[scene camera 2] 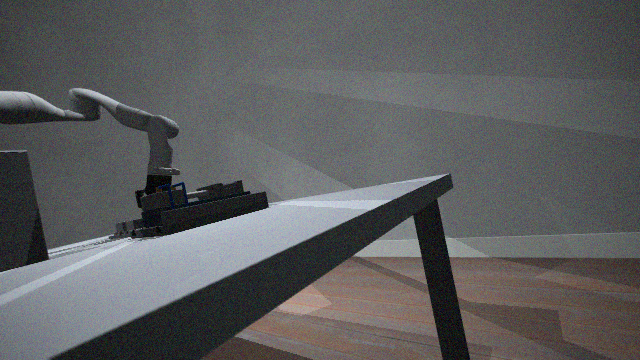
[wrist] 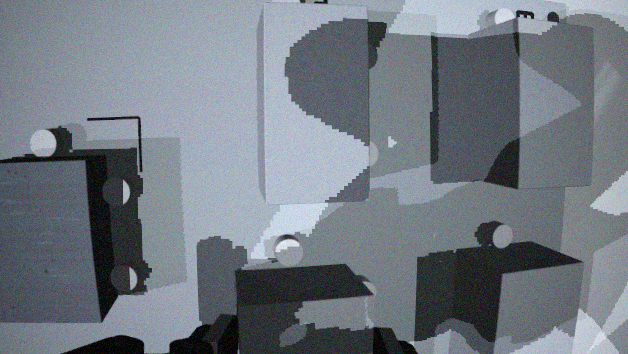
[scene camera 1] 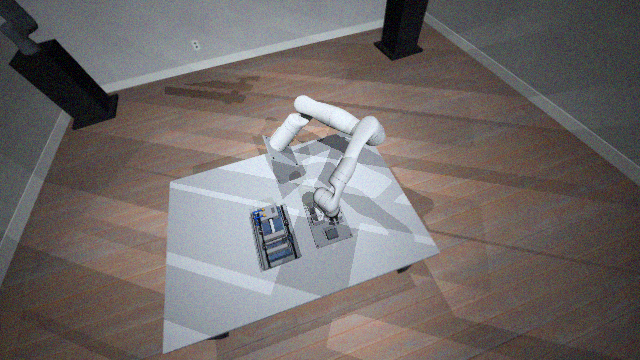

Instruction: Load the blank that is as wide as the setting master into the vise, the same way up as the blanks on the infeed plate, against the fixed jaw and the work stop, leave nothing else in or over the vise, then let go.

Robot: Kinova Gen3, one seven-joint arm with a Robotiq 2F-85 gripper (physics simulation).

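The grey infeed plate lies to the right of the blue and grey vise on the table. In the wrist view several grey blanks stand on the plate against white pegs: a light one at top centre, one at top right, one at bottom right. A darker block sits at the left by a black corner mark. My gripper is low on the plate, its dark fingers shut on either side of the bottom-centre blank.
The arm's base plate sits at the back of the white table. White round pegs stand beside each blank. The neighbouring blanks are close on both sides of the gripper. A dark block stands at the table's left.
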